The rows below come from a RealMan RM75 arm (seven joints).
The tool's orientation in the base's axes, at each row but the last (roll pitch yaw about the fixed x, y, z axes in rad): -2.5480 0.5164 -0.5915; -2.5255 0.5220 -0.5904; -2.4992 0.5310 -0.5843; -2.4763 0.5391 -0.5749; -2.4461 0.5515 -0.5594; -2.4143 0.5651 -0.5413; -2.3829 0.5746 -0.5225; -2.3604 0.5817 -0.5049
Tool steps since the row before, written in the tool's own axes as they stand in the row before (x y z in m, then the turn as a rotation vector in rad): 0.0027 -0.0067 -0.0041 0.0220 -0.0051 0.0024; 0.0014 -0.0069 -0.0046 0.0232 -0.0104 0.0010; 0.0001 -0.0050 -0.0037 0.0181 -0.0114 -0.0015; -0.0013 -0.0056 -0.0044 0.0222 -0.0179 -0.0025; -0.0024 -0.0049 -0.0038 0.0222 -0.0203 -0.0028; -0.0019 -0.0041 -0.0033 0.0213 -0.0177 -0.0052; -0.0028 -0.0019 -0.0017 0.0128 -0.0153 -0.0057; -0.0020 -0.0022 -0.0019 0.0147 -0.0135 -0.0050
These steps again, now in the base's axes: 0.0067 -0.0006 0.0049 0.0193 -0.0063 -0.0101; 0.0059 -0.0004 0.0060 0.0239 -0.0051 -0.0071; 0.0036 -0.0002 0.0051 0.0209 -0.0040 -0.0022; 0.0030 0.0001 0.0066 0.0284 -0.0035 -0.0002; 0.0017 0.0005 0.0064 0.0301 -0.0026 0.0013; 0.0015 0.0001 0.0054 0.0276 -0.0052 0.0018; -0.0007 0.0007 0.0037 0.0198 -0.0031 0.0054; 0.0000 0.0002 0.0035 0.0200 -0.0041 0.0028
